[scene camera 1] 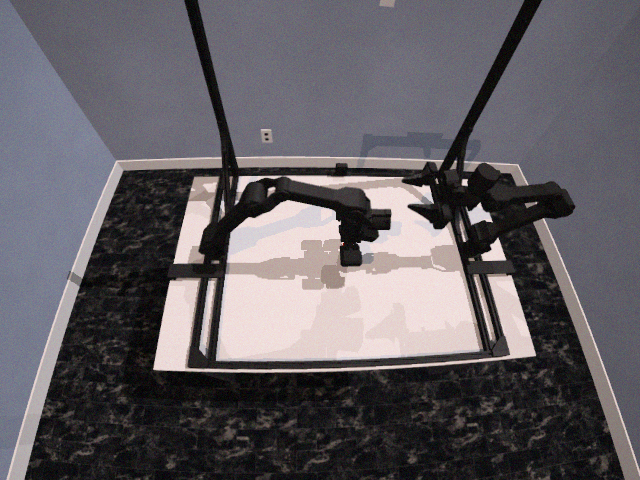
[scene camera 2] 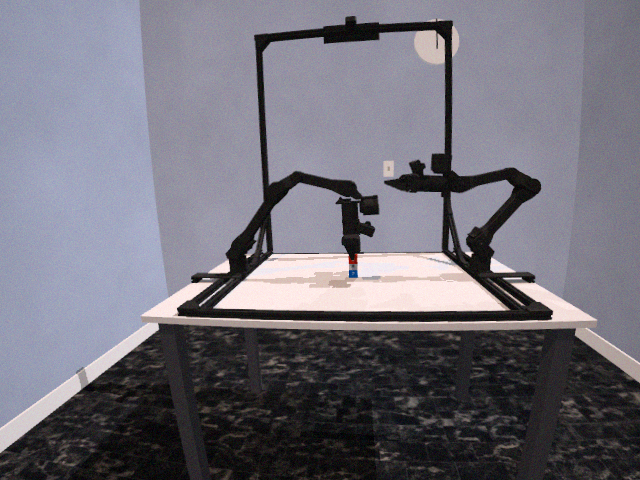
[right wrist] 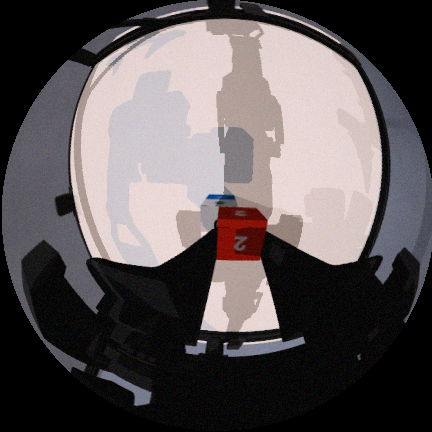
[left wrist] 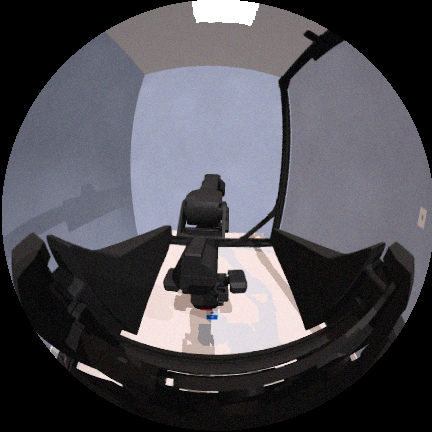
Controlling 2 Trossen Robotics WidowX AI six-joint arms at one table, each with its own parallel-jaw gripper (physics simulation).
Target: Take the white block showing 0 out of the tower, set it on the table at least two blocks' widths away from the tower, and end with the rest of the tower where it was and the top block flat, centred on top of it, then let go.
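Frame: origin at the left arm's base, x ahead, y left, z up, level; millimetres.
Where they show: left gripper, fingertip midpoint: [scene camera 1: 404,192] [scene camera 2: 385,182] [left wrist: 222,232]; right gripper, fingertip midpoint: [scene camera 1: 347,249] [scene camera 2: 352,258] [right wrist: 238,234]; left arm's base at its link origin: [scene camera 1: 470,250] [scene camera 2: 480,270]; right arm's base at its link origin: [scene camera 1: 215,251] [scene camera 2: 238,271] [right wrist: 215,338].
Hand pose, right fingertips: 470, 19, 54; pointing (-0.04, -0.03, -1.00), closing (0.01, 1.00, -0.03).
Each offset is from my right fingertips to the top centre of the thing, as dx, dy, dz. "spot": to the spot under its first point. Level surfaces: height alone.
The tower stands mid-table. Its blue block @[-2, -17, -44] [scene camera 2: 353,273] [left wrist: 212,317] is at the bottom, with the white block showing 0 @[-2, -16, -15] [scene camera 2: 353,266] [right wrist: 210,216] on it. The red block showing 2 @[-2, +0, +14] [scene camera 2: 353,259] [right wrist: 240,240] is above the white one, offset to the right of it in the right wrist view; I cannot tell whether they touch. My right gripper [scene camera 1: 348,249] [scene camera 2: 353,255] [right wrist: 238,234] points down and is shut on the red block, a finger at each side; it hides the tower in scene camera 1. My left gripper [scene camera 1: 406,193] [scene camera 2: 386,182] is open and empty, high at the right.
The white table @[dz -73] [scene camera 1: 289,330] [scene camera 2: 289,299] carries a black frame @[spot: +66, +352, -59] [scene camera 1: 330,364] [scene camera 2: 330,314] along its edges, with upright posts at the back. The right arm [scene camera 1: 315,194] reaches in from the left of the picture. Arm shadows lie across the table.
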